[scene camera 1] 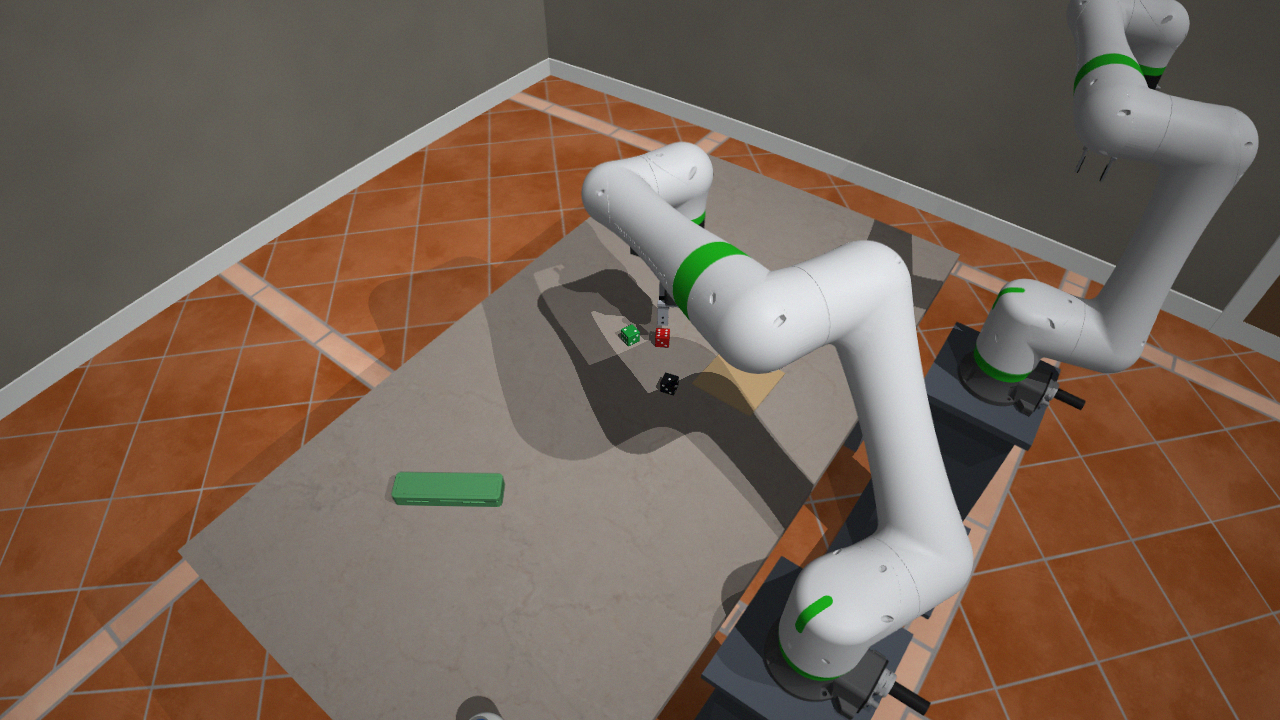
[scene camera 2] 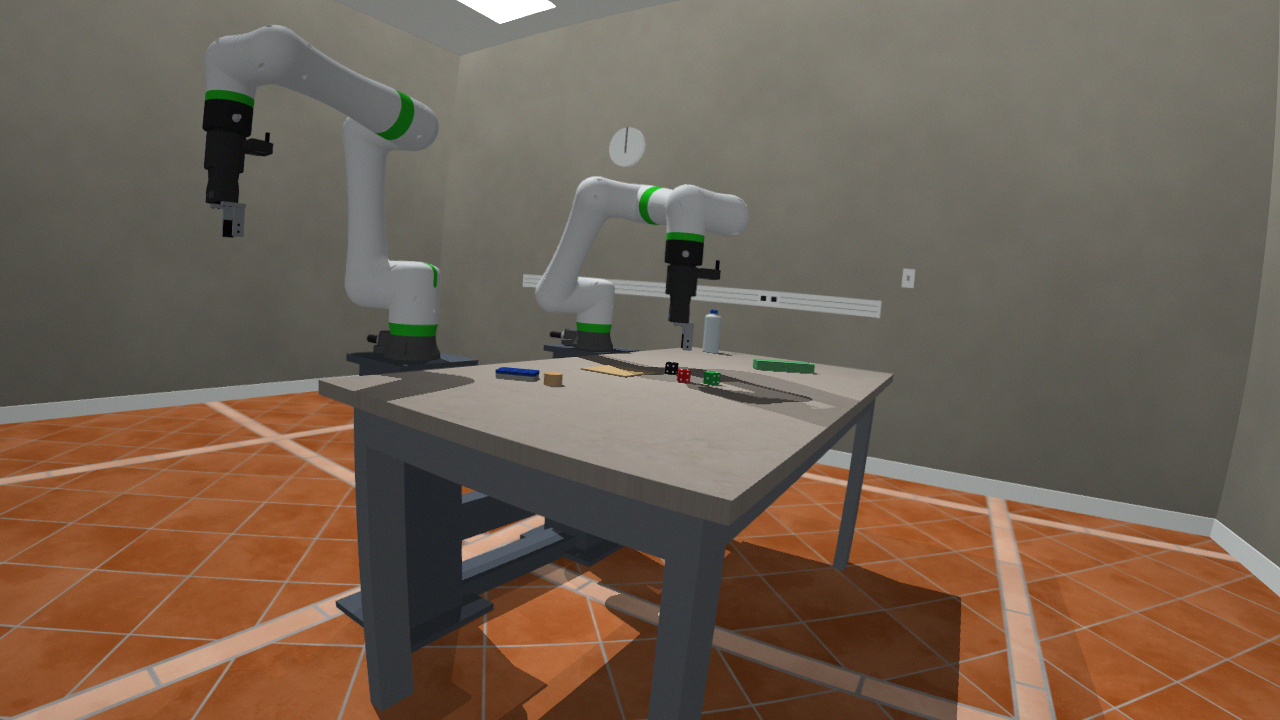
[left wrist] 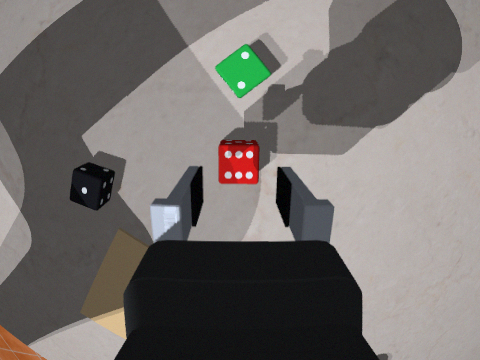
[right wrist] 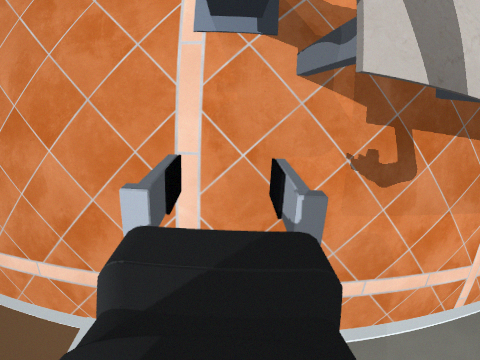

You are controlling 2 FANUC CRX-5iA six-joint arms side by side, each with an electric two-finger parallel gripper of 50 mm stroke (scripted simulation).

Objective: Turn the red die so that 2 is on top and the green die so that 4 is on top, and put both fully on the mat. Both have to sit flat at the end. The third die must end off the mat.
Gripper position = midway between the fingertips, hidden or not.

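Note:
There is a green box [scene camera 1: 410,488] in what I see, and a tan mat [scene camera 1: 744,391]. The mat appears in the left wrist view [left wrist: 104,304] too, but in the right wrist view the mat is out of frame. I can also see a red die [left wrist: 238,159], a green die [left wrist: 243,70] and a black die [left wrist: 91,186]; the black die is out of frame in the right wrist view. My left gripper [scene camera 2: 686,349] is visible to me in the left wrist view [left wrist: 239,184] as well. My right gripper [scene camera 2: 232,236] also appears in the right wrist view [right wrist: 225,175].

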